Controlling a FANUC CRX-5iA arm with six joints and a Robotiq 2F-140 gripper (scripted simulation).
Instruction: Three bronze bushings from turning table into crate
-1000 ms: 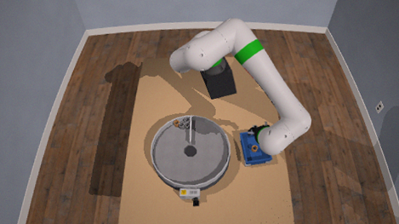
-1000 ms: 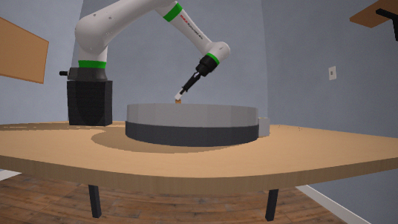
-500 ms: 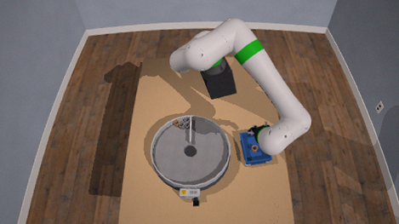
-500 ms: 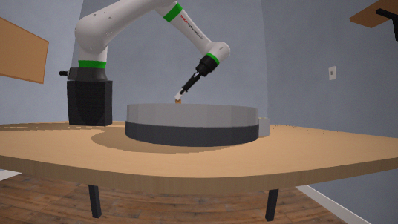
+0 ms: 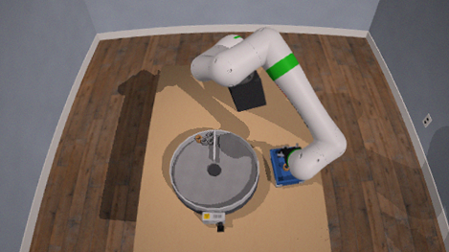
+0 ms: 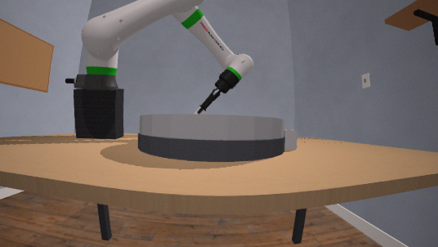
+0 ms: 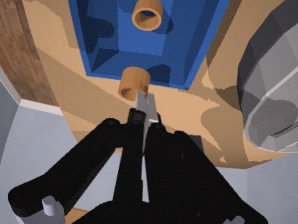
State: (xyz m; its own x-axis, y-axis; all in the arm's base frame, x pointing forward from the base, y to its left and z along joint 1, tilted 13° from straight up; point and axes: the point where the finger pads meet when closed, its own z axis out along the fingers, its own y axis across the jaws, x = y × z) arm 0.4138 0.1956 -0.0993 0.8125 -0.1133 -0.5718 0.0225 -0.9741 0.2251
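My gripper is now 100 mm above the blue crate, 40 mm short of it and 20 mm to the right of it. Also, from my hand: grey turning table 340 mm to the right, 70 mm below, 70 mm ahead.
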